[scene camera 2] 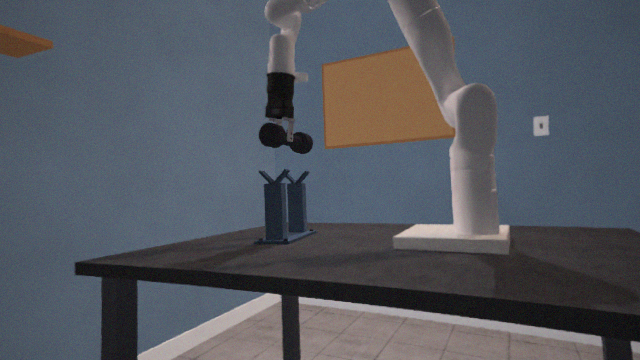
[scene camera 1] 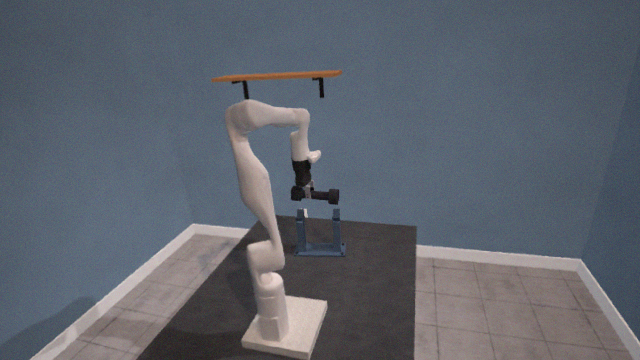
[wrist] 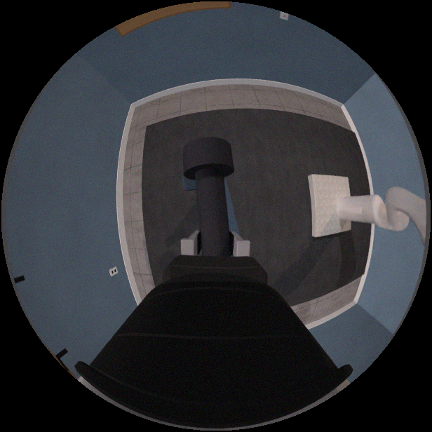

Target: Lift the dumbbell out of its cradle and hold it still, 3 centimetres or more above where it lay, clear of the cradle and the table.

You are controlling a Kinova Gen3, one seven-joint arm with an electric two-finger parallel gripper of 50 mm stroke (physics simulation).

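Places are measured from the arm's base along level axes (x ahead, y left, z up), in metres.
Pixels of known places: gripper, fingertip midpoint: (scene camera 2: 283, 141) (scene camera 1: 310, 196); arm's base, origin of the base link: (scene camera 2: 476, 231) (scene camera 1: 275, 330).
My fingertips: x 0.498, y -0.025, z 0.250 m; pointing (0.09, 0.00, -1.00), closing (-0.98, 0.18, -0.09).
Note:
Ahead of a thing's pixels: the offset from my fingertips to its top centre. Level surfaces: height alone.
The black dumbbell {dx -0.002, dy -0.021, dz +0.044 m} (scene camera 1: 322, 195) (scene camera 2: 272, 135) (wrist: 211, 200) hangs in the air above the cradle, with a clear gap below it in both scene views. It is tilted slightly, with one head a little lower. My gripper (scene camera 1: 308, 194) (scene camera 2: 285, 136) (wrist: 215, 238) is shut on the dumbbell's handle, nearer one head than the other. In the wrist view a finger is on each side of the handle, and the near head is hidden by the gripper's body. The blue cradle {dx +0.010, dy -0.024, dz -0.083 m} (scene camera 1: 336, 232) (scene camera 2: 275, 212) stands upright on the table with both V-shaped rests bare; it is mostly hidden below the dumbbell in the wrist view.
The dark table {dz -0.281 m} (scene camera 1: 370, 295) (scene camera 2: 210, 265) (wrist: 280, 150) carries the cradle and the arm's pale base plate (scene camera 1: 300, 325) (scene camera 2: 425, 243) (wrist: 325, 200). An orange shelf (scene camera 1: 280, 76) (scene camera 2: 20, 42) is on the wall. An orange board (scene camera 2: 370, 100) hangs on another wall behind the arm.

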